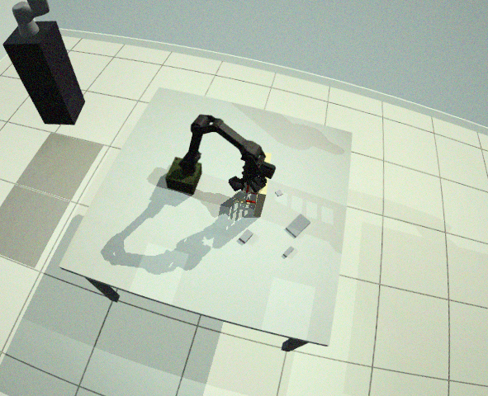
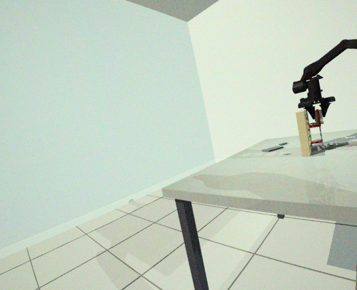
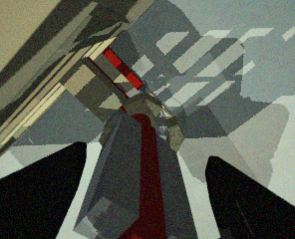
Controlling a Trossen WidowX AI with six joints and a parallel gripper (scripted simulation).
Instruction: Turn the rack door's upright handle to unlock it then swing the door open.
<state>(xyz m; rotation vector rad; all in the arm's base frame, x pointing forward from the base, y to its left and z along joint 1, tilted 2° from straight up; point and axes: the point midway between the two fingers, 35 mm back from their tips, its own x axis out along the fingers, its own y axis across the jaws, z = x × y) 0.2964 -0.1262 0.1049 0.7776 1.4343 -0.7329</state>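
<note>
The upright handle is 1 cm to the left of my gripper tip and 3 cm below it.
</note>
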